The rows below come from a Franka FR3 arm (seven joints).
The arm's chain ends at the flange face. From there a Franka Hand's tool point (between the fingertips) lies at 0.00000 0.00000 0.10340 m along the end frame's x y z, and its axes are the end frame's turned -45 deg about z.
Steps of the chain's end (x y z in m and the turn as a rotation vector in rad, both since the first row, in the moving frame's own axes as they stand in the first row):
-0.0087, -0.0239, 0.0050, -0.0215, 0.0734, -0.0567
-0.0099, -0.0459, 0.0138, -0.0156, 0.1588, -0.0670
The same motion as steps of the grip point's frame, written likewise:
0.0147, -0.0162, 0.0047, -0.0671, 0.0367, -0.0567
0.0363, -0.0271, 0.0125, -0.1233, 0.1013, -0.0670

